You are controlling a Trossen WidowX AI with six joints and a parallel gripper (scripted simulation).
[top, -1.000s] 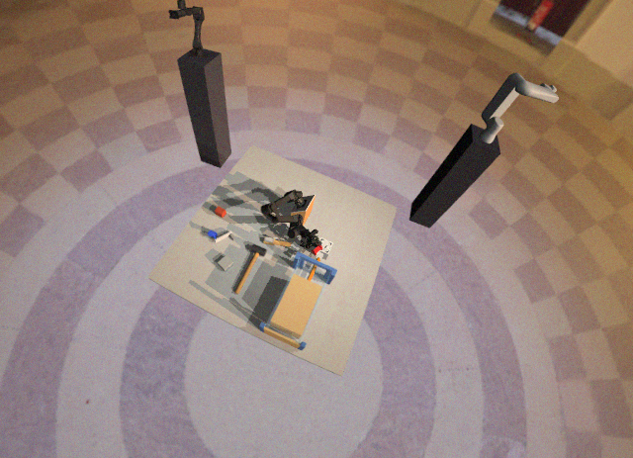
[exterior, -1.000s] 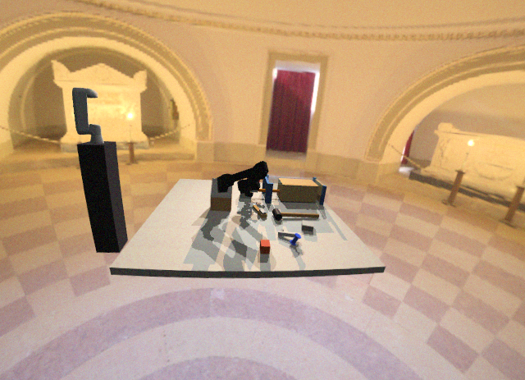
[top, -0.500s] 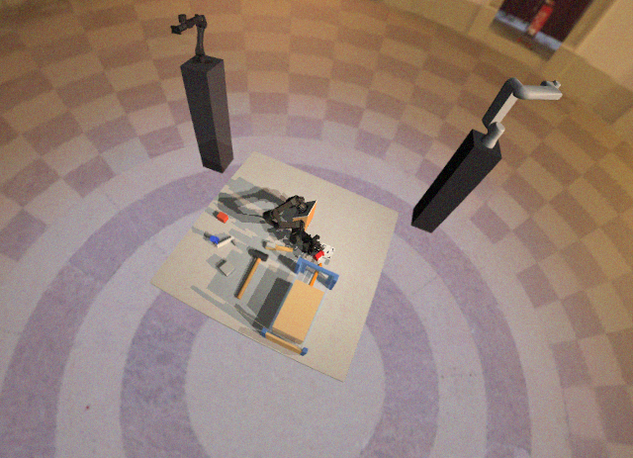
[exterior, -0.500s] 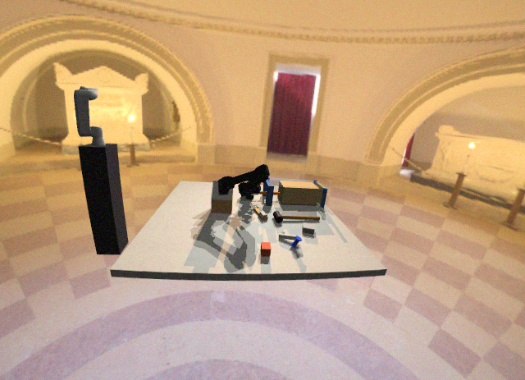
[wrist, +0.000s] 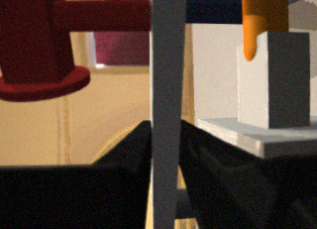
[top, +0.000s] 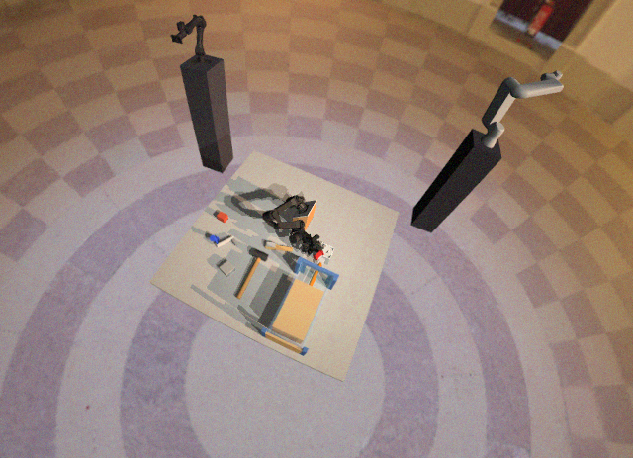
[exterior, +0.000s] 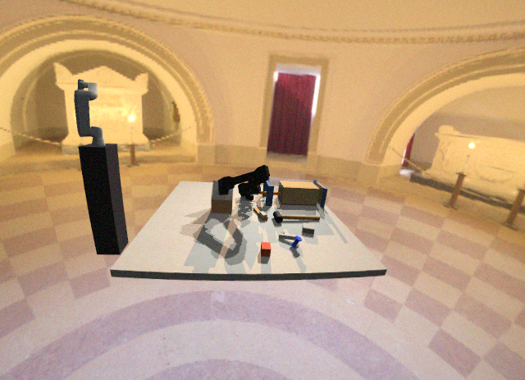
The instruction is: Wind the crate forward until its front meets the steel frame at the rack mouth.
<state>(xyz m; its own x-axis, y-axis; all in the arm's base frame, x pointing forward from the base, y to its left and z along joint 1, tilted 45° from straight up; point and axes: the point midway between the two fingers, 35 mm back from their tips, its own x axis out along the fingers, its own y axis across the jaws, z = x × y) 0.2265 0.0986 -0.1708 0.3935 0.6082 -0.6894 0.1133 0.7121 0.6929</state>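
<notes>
Right now the red-knobbed handle is 10 mm to the right of my gripper tip, 10 mm ahead of it and 10 mm above it. From my gripper tip the other things lie so: winch 90 mm below, 60 mm behind, 10 mm to the left; then red knob 50 mm ahead, 40 mm above, 20 mm to the right; then frame 110 mm ahead, 20 mm below.
</notes>
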